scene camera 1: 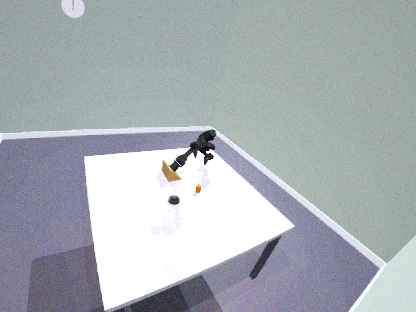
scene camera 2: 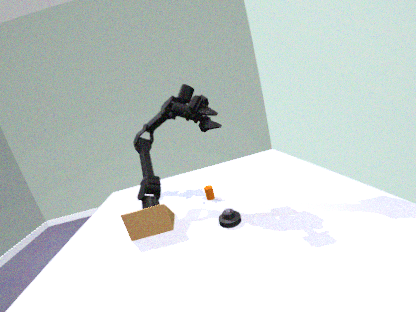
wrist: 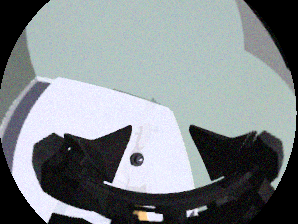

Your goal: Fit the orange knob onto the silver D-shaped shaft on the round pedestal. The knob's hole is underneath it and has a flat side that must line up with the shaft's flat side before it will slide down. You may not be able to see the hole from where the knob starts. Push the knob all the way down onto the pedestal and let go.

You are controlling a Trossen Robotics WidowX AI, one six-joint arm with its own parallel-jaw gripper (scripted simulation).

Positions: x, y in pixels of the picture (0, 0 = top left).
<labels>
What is my gripper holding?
Nothing.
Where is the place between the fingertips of my gripper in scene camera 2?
At 219, 120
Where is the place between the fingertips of my gripper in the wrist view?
161, 128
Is my gripper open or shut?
Open.
</labels>
